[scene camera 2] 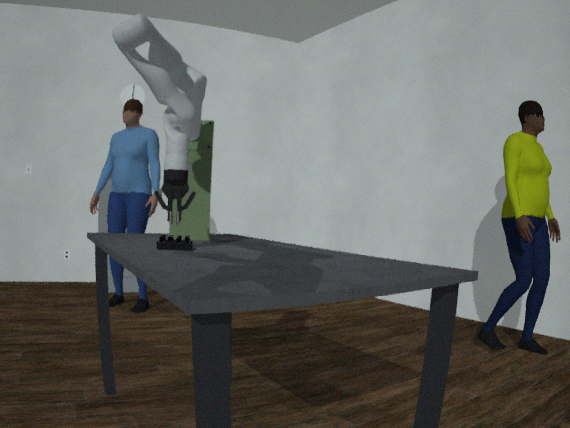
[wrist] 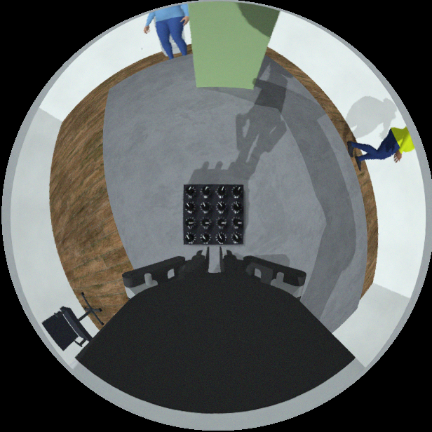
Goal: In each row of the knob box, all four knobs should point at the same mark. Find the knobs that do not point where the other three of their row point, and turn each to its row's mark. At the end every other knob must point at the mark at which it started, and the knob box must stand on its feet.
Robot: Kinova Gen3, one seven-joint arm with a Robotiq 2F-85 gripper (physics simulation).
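Where they show: gripper, fingertip midpoint: (scene camera 2: 174,224); arm's base at its link origin: (scene camera 2: 188,133).
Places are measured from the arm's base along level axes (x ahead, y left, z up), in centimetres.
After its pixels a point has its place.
Note:
The black knob box (scene camera 2: 174,246) @(x 36.8, y -25.8, z -40.7 cm) (wrist: 214,215) stands upright on the grey table (scene camera 2: 380,274) @(x 100.0, y -11.4, z -41.9 cm) (wrist: 145,125). Its top shows four rows of four knobs in the wrist view. Knobs in the top row seem to lean up and right, those in the second row up and left, and third-row pointers look roughly level. In the bottom row, the leftmost knob (wrist: 190,238) seems to lean differently from the others; exact marks are too small to read. My gripper (scene camera 2: 174,219) @(x 36.6, y -25.9, z -34.0 cm) (wrist: 214,253) is empty and narrowly open, fingers pointing down above the box, with a small gap between the fingertips.
A tall green panel (scene camera 2: 200,210) @(x 6.9, y 3.0, z -30.4 cm) (wrist: 225,55) stands behind the box at the table's far end. A person in blue (scene camera 2: 133,160) (wrist: 171,30) stands beyond it, and a person in yellow (scene camera 2: 527,175) (wrist: 402,140) stands to the right. A dark chair (wrist: 62,327) is at lower left.

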